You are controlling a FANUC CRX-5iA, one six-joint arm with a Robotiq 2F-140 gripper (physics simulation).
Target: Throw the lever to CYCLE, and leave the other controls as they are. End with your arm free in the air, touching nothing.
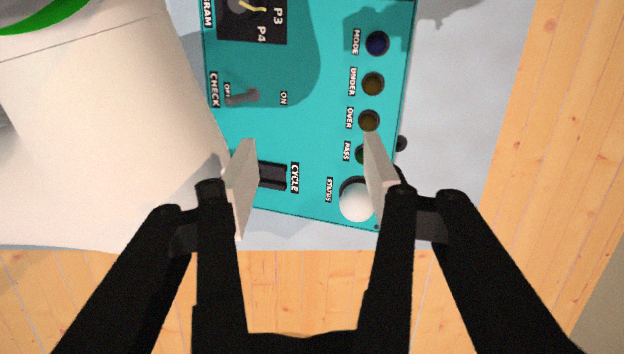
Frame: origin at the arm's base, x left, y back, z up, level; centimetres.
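Seen in the pictures: gripper, fingertip midpoint: [310,156].
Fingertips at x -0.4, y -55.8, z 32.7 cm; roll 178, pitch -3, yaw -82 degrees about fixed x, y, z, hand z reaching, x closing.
Observation:
Offsets run from my fingertips to a thing's top centre. "spot": to the spot under its first point. Level surfaces: height alone.
The teal control panel @[dz -28.1 cm] [310,120] lies below my gripper [310,156], which is open, its two pale pads well apart. The dark lever slot @[spot: dx -16.9, dy +2.8, dz -29.9 cm] [273,175] shows in part at the CYCLE label @[spot: dx -16.5, dy -0.3, dz -28.7 cm] [294,177]. The left pad hides the slot's other end, the HOLD label and the lever with its knob, so the lever's position and any contact with it cannot be told. The right pad partly covers the PASS button @[spot: dx -10.0, dy -8.5, dz -23.9 cm] [359,154] and the edge of the white STATUS dome @[spot: dx -15.7, dy -8.5, dz -21.0 cm] [356,202].
The CHECK toggle @[dx -4.9, dy +7.7, dz -26.9 cm] [243,96] leans to OFF. The program dial @[spot: dx +6.5, dy +7.8, dz -27.8 cm] [238,6], the blue MODE button @[spot: dx +4.1, dy -8.5, dz -23.4 cm] [377,43], UNDER button @[spot: dx -0.5, dy -8.7, dz -23.5 cm] [372,83] and OVER button [368,120] are further up the panel. A large cream body [105,120] stands close at left. A black knob @[spot: dx -14.1, dy -19.3, dz -39.3 cm] [401,143] is at the panel's right edge.

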